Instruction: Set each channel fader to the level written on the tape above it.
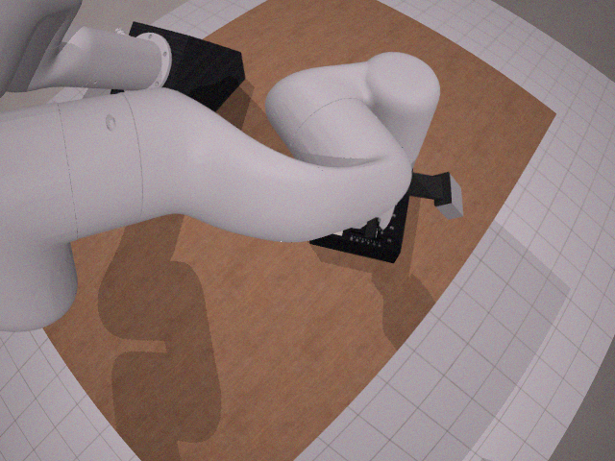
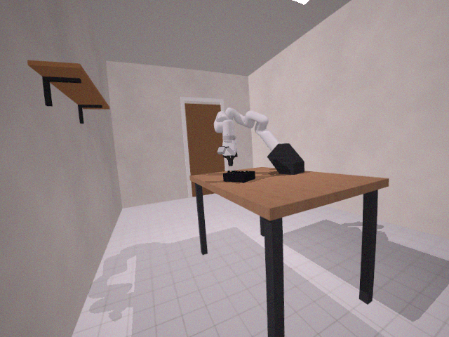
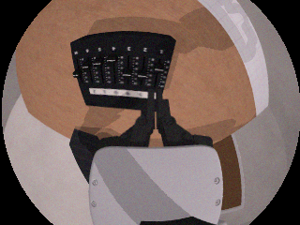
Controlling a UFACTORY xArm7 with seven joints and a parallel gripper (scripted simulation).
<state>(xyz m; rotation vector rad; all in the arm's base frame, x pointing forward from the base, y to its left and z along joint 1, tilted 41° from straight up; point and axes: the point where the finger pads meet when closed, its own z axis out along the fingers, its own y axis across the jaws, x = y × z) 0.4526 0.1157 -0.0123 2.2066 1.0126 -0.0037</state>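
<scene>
My gripper is now 5 cm above the fader, 2 cm short of it and 1 cm to the right of it. Also, from my hand: master fader cap (12 cm to the left, 6 cm behind, 5 cm below); channel fader cap (5 cm below, 4 cm to the left, 1 cm behind).
</scene>
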